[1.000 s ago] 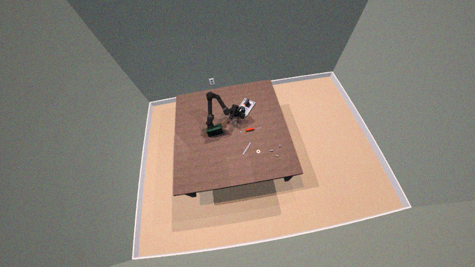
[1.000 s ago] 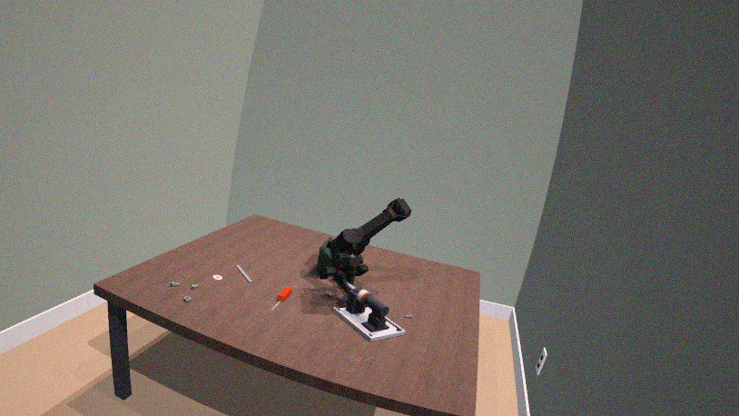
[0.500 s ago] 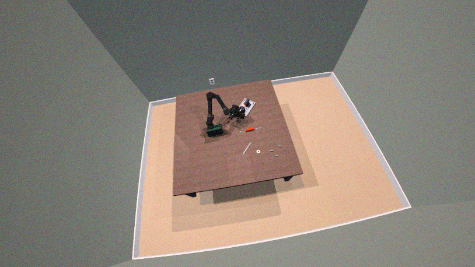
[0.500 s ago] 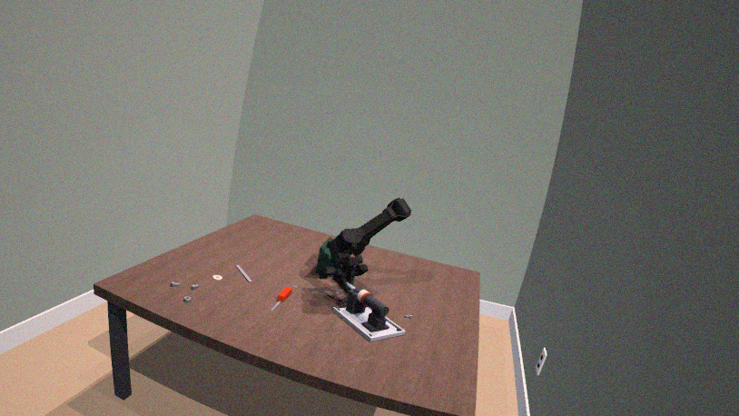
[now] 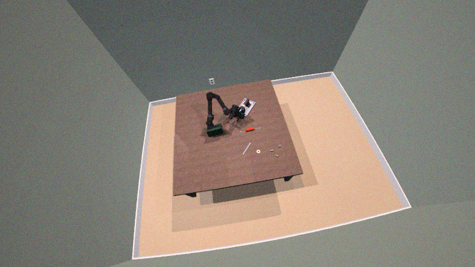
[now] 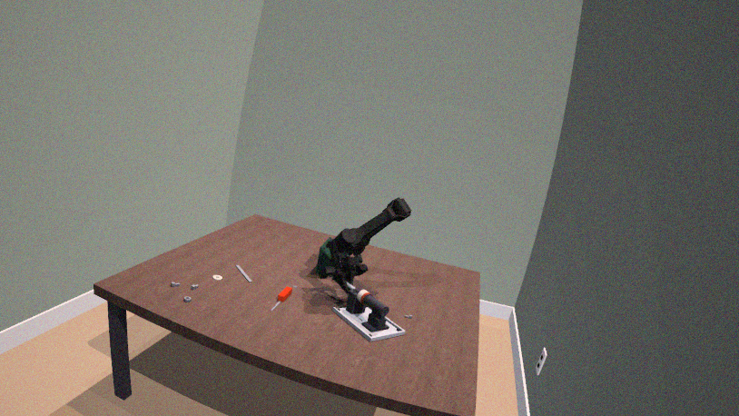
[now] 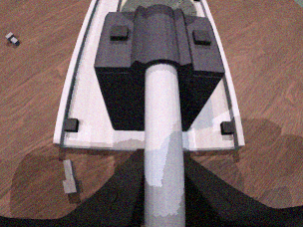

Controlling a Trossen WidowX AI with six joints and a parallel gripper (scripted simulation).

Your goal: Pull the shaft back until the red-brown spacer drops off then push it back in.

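The shaft lies 4 cm ahead of my gripper tip, 5 cm to the left of it and 2 cm above it. The rest, counted from my gripper tip: red-brown spacer 7 cm ahead, 7 cm to the left, 2 cm above; orange-handled screwdriver 11 cm ahead, 22 cm to the right, 5 cm below.
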